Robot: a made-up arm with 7 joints.
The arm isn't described. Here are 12 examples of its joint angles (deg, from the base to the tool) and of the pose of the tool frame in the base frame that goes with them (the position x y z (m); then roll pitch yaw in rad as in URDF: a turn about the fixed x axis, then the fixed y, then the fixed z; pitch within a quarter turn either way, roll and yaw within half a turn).
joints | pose
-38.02 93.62 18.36 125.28 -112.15 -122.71 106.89 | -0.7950 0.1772 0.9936 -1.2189 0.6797 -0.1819
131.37 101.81 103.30 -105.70 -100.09 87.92 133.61 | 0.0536 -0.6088 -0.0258 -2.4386 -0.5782 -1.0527
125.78 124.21 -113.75 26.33 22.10 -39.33 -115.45 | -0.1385 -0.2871 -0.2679 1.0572 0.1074 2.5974
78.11 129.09 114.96 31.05 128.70 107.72 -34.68 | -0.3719 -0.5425 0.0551 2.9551 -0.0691 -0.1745
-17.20 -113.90 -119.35 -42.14 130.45 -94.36 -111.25 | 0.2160 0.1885 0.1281 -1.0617 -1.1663 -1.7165
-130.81 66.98 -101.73 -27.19 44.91 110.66 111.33 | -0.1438 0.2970 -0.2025 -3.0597 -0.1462 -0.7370
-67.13 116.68 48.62 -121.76 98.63 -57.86 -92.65 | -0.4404 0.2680 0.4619 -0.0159 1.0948 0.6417
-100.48 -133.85 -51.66 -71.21 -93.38 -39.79 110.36 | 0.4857 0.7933 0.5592 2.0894 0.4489 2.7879
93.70 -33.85 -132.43 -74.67 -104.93 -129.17 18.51 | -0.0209 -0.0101 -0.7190 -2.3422 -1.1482 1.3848
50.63 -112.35 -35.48 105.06 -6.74 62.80 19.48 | -0.1763 0.6044 0.8205 1.2297 0.7480 1.7276
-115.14 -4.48 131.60 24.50 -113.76 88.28 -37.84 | 0.4481 -0.1279 0.3226 -1.5042 -0.6003 -1.0305
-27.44 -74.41 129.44 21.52 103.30 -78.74 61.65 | 0.1208 0.4567 0.7202 0.3985 0.6218 0.0799
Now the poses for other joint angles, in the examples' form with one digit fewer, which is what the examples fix.
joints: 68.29 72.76 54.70 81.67 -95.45 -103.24 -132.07
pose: 0.043 -0.582 -0.654 -2.028 -0.974 2.174
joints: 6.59 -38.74 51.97 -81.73 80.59 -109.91 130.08
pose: 0.131 -0.015 0.072 -3.066 -0.185 -2.441
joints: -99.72 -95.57 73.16 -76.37 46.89 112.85 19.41
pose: 0.514 0.014 0.489 1.711 0.748 0.303
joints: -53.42 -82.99 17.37 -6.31 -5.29 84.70 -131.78
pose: -0.070 0.049 0.042 -0.672 0.678 -1.301
